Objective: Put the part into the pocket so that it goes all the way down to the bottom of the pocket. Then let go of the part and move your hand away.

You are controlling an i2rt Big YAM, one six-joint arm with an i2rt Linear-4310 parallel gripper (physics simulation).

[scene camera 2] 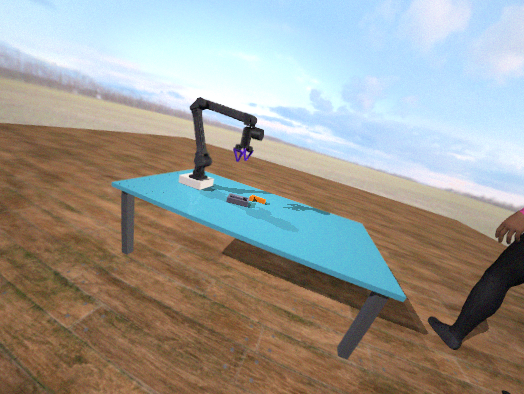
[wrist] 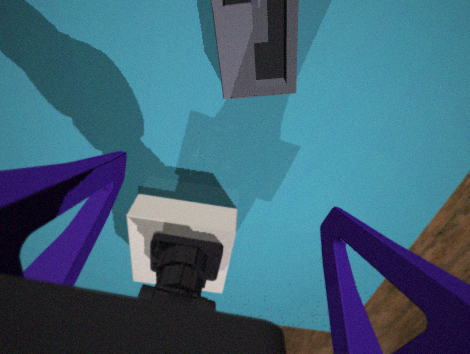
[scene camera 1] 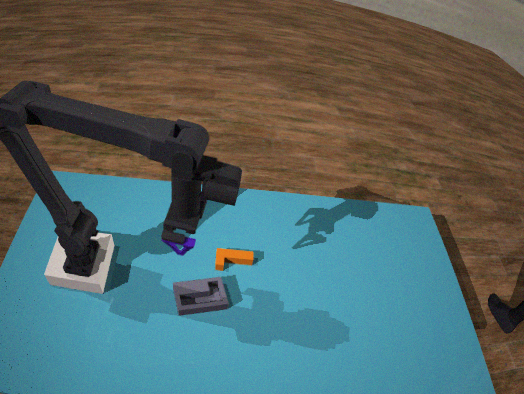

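The orange L-shaped part lies flat on the blue table, close to the grey block with the pocket and apart from it. The grey block has an L-shaped pocket in its top; part of it shows at the top of the wrist view, where the orange part does not show. My gripper is open and empty, its purple fingers wide apart. It hangs well above the table, tilted so that the wrist camera looks back toward the arm's base.
The arm's white base stands on the table, left of the block in scene camera 1. The arm's shadows fall across the table. A person's foot and dark-clad leg show on the floor beyond the table's right edge.
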